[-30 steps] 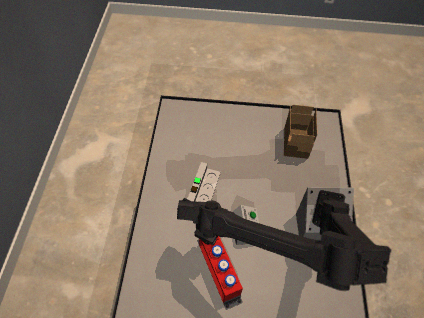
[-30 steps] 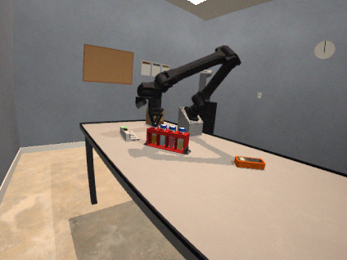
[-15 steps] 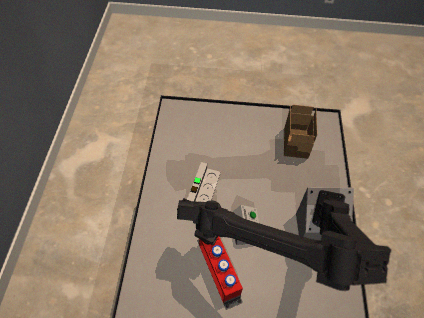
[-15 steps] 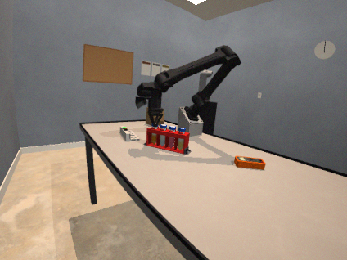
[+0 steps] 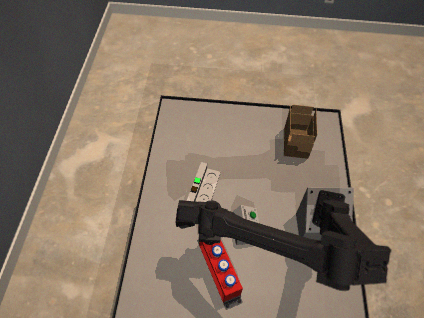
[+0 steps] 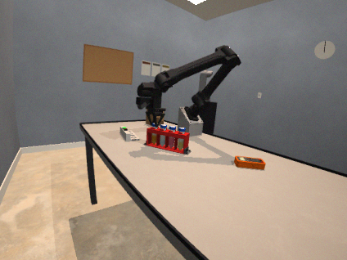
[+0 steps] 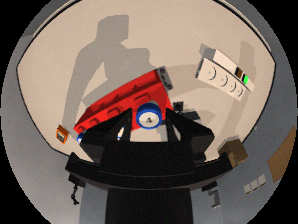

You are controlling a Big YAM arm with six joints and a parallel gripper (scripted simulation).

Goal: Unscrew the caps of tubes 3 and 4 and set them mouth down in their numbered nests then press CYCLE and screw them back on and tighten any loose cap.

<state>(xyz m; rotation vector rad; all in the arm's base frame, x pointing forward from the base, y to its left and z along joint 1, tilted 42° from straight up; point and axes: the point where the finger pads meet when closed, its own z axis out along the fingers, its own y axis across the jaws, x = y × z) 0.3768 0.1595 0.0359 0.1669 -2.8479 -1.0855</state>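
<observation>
Right now my hand is right at the blue tube cap. From my hand the other things lie so: green key: 14 cm behind, 13 cm to the right, 5 cm below; then key housing: 13 cm behind, 10 cm to the right, 6 cm below; then blue key: 15 cm behind, 8 cm to the right, 5 cm below.
</observation>
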